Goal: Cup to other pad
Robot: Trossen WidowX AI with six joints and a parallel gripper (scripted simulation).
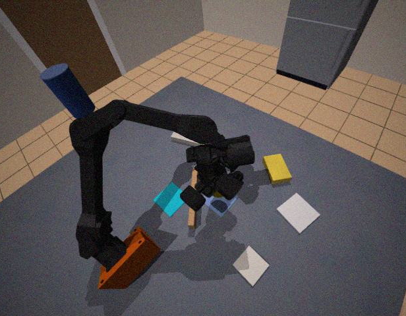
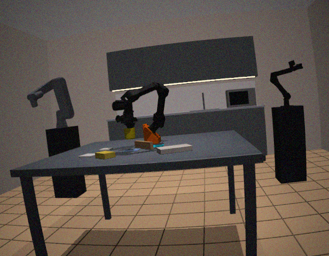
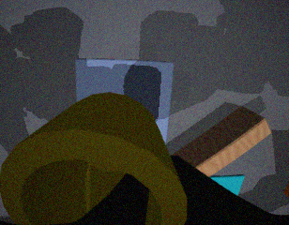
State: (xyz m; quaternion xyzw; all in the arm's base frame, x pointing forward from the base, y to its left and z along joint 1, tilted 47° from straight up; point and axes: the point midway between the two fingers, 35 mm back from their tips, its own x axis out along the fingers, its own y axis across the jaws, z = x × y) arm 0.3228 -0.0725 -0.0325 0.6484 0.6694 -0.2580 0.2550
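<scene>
Right now the cyan pad is 90 mm behind my gripper tip, 140 mm to the left of it and 110 mm below it. Round my gripper tip: light blue pad (30 mm ahead, 110 mm below); then yellow cup (20 mm ahead); then wooden stick (30 mm behind, 70 mm to the left, 90 mm below).
</scene>
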